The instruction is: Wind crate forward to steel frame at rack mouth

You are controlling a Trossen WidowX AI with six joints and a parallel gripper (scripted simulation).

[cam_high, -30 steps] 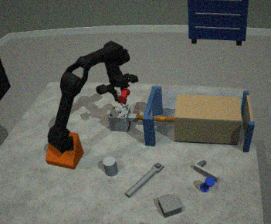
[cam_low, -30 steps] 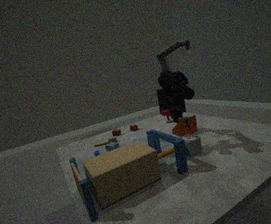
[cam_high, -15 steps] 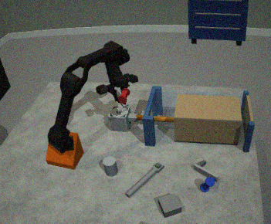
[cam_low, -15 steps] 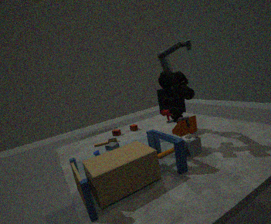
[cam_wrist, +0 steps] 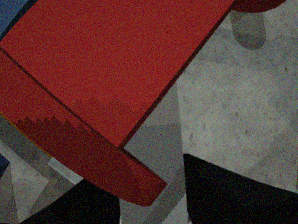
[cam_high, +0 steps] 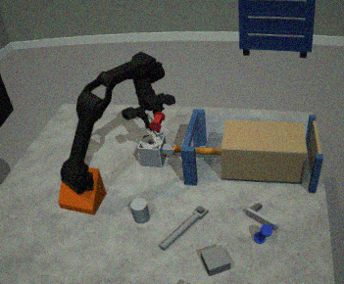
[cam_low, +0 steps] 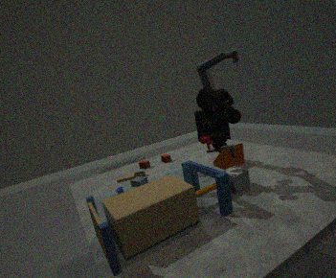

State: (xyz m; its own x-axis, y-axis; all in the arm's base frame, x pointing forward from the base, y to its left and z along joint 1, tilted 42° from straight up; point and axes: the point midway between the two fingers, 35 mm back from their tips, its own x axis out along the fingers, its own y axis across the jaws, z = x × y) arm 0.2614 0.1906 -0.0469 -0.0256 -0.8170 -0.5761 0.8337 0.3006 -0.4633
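Now: gripper tip 2 cm below the winch handle with red knob. Also, from my gripper tip: red handle (4 cm above, 3 cm to the right, 2 cm ahead); then grey block (44 cm to the right, 21 cm ahead, 17 cm below); then grey winch (16 cm below, 5 cm to the left, 5 cm behind).
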